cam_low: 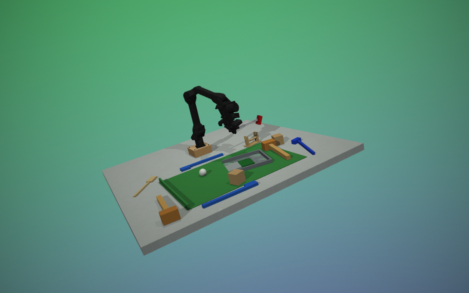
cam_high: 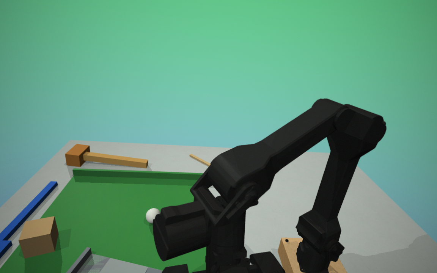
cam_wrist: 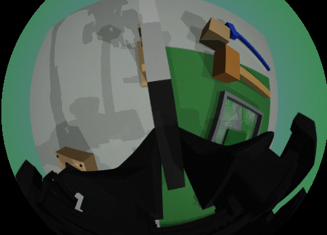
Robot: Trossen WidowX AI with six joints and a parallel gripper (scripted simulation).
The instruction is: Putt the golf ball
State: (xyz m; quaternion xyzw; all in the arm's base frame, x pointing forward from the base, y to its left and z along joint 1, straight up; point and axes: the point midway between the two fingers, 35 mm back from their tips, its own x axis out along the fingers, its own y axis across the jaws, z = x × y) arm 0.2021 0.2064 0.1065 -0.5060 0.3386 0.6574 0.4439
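Now: the red putter 100 mm to the left of my gripper tip, 50 mm behind it and 30 mm above it. From my gripper tip the other things lie so: green mat 280 mm ahead, 140 mm to the right, 120 mm below; white golf ball 300 mm to the right, 230 mm ahead, 100 mm below; blue hammer 330 mm to the left, 280 mm ahead, 110 mm below.
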